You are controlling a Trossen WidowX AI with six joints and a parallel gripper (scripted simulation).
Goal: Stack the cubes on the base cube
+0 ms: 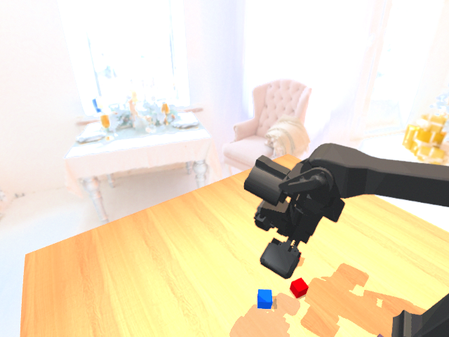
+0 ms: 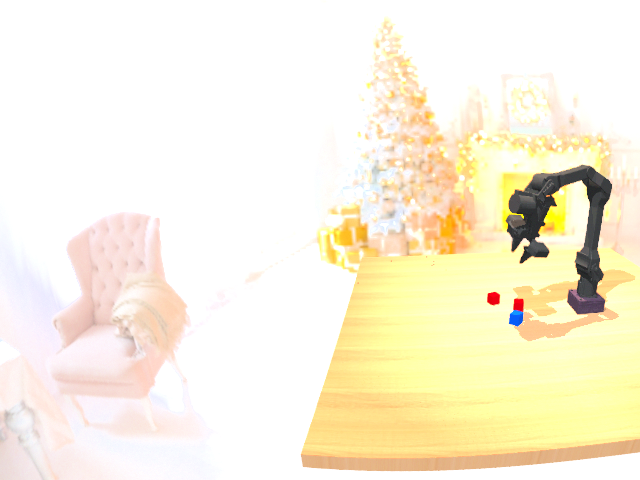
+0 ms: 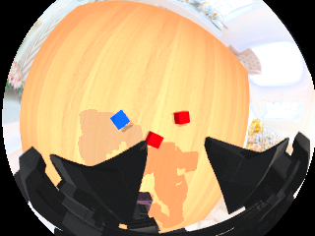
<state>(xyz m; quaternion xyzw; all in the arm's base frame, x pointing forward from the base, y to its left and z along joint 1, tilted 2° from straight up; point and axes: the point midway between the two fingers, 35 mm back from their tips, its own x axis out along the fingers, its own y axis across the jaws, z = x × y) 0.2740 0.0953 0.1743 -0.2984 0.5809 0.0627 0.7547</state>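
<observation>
Now: gripper tip 1 cm past the blue cube, 5 cm to the right of it and 18 cm above it. Also, from my gripper tip: red cube: 6 cm ahead, 10 cm to the right, 18 cm below.
</observation>
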